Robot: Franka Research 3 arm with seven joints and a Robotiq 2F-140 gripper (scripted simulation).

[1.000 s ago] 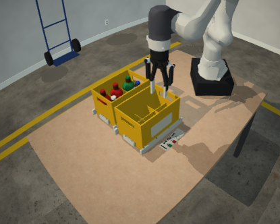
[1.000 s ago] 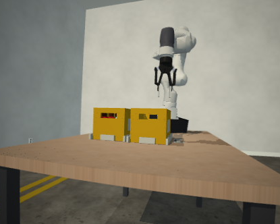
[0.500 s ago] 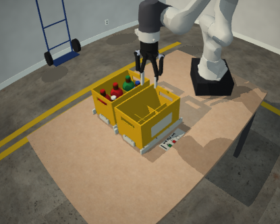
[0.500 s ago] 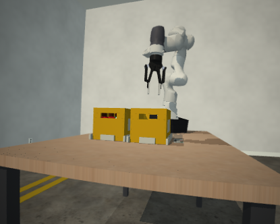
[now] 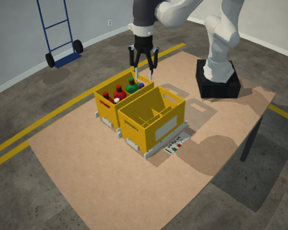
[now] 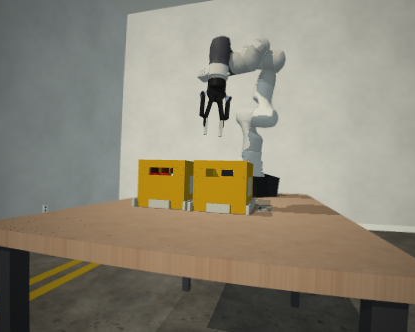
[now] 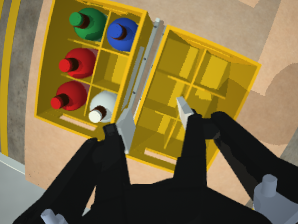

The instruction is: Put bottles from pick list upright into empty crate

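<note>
Now: the green bottle 60 mm behind my hand, 210 mm to the right of it and 230 mm below it. From my hand the other things lie so: red-label bottle: 30 mm ahead, 200 mm to the right, 230 mm below; white-capped bottle: 110 mm ahead, 100 mm to the right, 230 mm below; blue-label bottle: 70 mm behind, 120 mm to the right, 230 mm below.
</note>
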